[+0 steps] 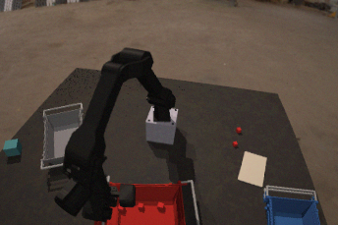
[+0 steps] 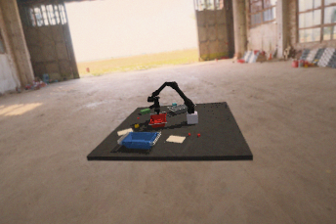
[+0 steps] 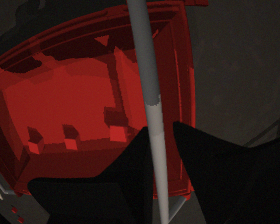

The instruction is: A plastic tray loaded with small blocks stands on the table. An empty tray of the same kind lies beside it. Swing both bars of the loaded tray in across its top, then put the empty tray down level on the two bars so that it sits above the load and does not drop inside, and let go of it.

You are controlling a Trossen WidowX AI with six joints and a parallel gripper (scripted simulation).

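Right now the grey tray is 300 mm behind my gripper tip, 220 mm to the right of it and 20 mm below it. Also, from my gripper tip: yellow object (240 mm ahead, 130 mm to the left, 50 mm below); green block (190 mm ahead, 330 mm to the right, 40 mm below); teal cube (220 mm behind, 450 mm to the right, 40 mm below).
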